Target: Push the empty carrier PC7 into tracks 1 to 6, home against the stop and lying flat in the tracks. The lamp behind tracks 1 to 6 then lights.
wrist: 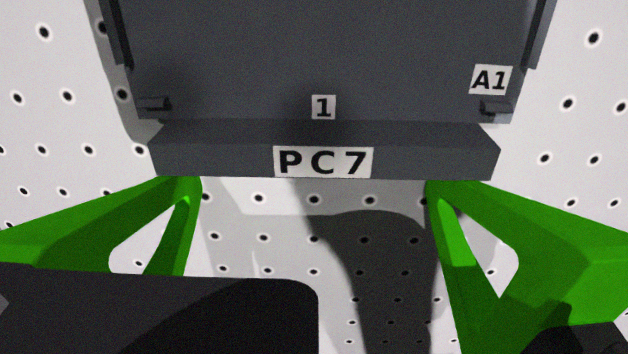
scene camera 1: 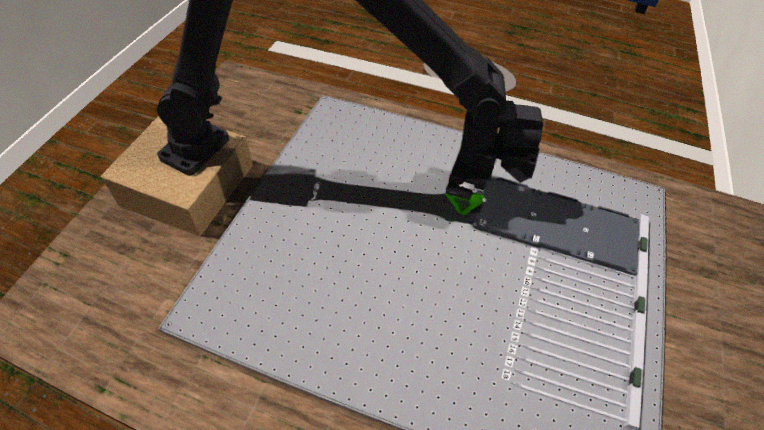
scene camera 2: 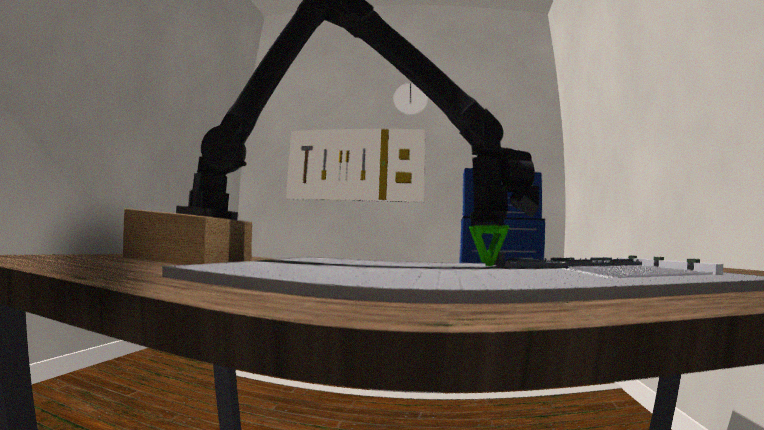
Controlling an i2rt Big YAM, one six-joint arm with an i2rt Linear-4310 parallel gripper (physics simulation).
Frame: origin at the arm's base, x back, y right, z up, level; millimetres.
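Seen in the pictures: gripper, fingertip midpoint: (wrist: 313, 176) (scene camera 1: 467, 195) (scene camera 2: 487, 264); arm's base, origin of the base link: (scene camera 1: 194, 148) (scene camera 2: 206, 217).
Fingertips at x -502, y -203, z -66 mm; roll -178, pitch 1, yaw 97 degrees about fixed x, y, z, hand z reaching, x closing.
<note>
Pixels of each thing's middle, then the offset from my fingertips to it. "pt": a spot on its surface instead. Level surfaces: height alone.
- dark grey carrier PC7, body centre: (scene camera 2: 569, 259) (scene camera 1: 557, 220) dz +9, dx -178, dy -20 mm
- white stop bar, surface spot: (scene camera 1: 637, 333) pt dz +10, dx -364, dy +148 mm
- lamp, body centre: (scene camera 1: 643, 244) dz +13, dx -342, dy -42 mm
- pegboard, its level: dz -6 mm
The dark grey carrier PC7 (scene camera 1: 561, 220) (wrist: 320, 55) lies on the pegboard over tracks 1 to 6, hiding them. Its far edge is at or very close to the white stop bar (scene camera 1: 637, 333); a small gap cannot be ruled out. It looks flat, though its seating in the tracks is hidden. The lamp (scene camera 1: 643, 244) behind it is dark green, like the other two, and looks unlit. My gripper (scene camera 1: 470, 207) (scene camera 2: 489, 262) (wrist: 313, 176) is open, with nothing between its green fingers. In the wrist view both fingertips are against or right at the near edge bar labelled PC7.
Tracks 7 to 18 (scene camera 1: 580, 334) run beside the carrier, with two more dark lamps (scene camera 1: 640, 304) (scene camera 1: 635, 377) on the stop. The pegboard (scene camera 1: 347, 299) (scene camera 2: 374, 277) lies on the wooden table. The arm's base stands on a wooden block (scene camera 1: 152, 184) (scene camera 2: 165, 235).
</note>
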